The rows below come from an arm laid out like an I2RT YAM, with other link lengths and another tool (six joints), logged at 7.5 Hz.
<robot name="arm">
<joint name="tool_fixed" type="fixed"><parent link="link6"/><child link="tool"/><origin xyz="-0.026 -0.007 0.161" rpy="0 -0.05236 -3.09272"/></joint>
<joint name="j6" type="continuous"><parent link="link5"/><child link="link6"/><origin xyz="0.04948 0 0.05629" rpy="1.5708 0 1.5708"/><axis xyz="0 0 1"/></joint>
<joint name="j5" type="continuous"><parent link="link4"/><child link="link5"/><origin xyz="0.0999 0.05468 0.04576" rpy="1.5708 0 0"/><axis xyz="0 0 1"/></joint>
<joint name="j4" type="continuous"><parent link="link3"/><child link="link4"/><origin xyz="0.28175 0.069 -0.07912"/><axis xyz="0 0 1"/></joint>
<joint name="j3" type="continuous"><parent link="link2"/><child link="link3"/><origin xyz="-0.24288 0 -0.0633" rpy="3.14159 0 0"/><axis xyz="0 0 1"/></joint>
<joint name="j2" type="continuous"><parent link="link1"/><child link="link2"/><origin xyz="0.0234 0.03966 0.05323" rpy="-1.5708 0 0"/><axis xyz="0 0 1"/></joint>
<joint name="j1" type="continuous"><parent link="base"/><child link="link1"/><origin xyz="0 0 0.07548"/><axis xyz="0 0 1"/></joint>
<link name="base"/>
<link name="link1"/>
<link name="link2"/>
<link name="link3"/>
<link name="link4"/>
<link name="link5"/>
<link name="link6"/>
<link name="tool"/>
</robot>
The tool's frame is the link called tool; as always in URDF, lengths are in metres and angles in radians. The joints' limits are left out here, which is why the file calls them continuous.
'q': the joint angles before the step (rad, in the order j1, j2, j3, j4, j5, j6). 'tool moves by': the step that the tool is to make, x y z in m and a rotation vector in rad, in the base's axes. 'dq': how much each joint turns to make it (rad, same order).
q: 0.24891, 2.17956, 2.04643, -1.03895, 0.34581, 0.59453
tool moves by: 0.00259, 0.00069, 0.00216, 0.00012, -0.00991, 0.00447
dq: 0.00001, -0.00153, -0.00003, 0.00994, 0.00038, -0.00533
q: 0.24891, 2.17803, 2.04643, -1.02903, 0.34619, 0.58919
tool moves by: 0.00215, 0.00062, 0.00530, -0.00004, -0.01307, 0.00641
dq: 0.00001, -0.00763, -0.00002, 0.00764, 0.00038, -0.00763
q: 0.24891, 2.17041, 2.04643, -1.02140, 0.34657, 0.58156
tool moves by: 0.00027, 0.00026, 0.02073, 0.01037, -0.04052, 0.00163
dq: 0.00000, -0.04848, -0.02026, 0.01412, -0.00077, -0.00153
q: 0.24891, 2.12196, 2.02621, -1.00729, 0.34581, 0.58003
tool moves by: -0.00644, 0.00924, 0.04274, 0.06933, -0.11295, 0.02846
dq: 0.00116, -0.17012, -0.15446, 0.11214, -0.04768, -0.00381
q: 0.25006, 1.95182, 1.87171, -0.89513, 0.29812, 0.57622
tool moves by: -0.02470, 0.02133, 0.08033, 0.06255, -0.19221, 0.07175
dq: 0.03509, -0.26360, -0.18655, 0.13124, -0.03090, -0.02289
